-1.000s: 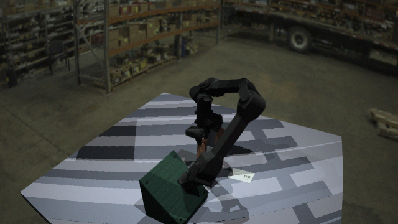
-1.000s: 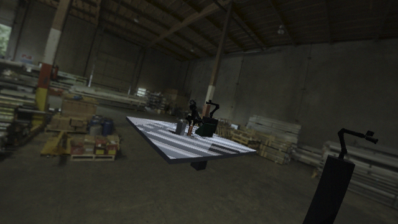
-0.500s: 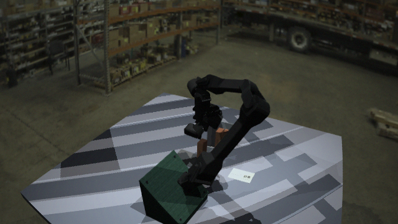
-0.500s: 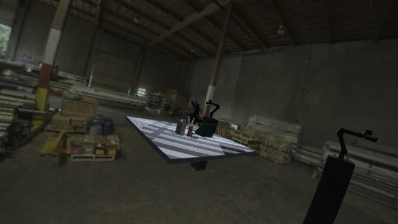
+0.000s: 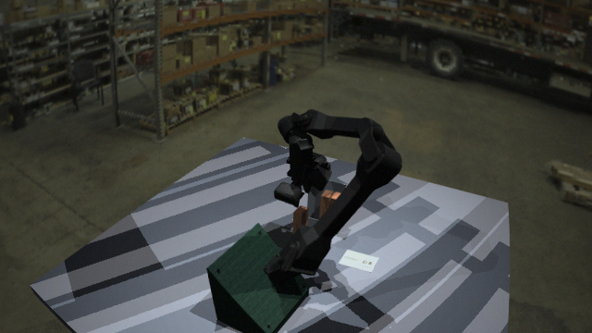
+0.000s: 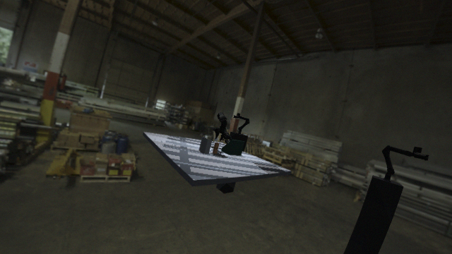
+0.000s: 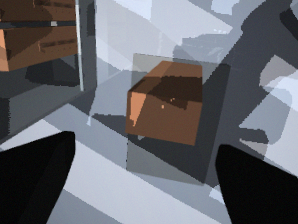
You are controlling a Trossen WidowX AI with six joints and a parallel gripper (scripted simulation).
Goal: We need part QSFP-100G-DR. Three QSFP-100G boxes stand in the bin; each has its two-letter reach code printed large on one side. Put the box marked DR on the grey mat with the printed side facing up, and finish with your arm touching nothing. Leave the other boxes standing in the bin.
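My gripper tip is 60 mm to the right of the grey mat and 150 mm above it. The rest, counted from my gripper tip: white card (190 mm to the right, 150 mm below).
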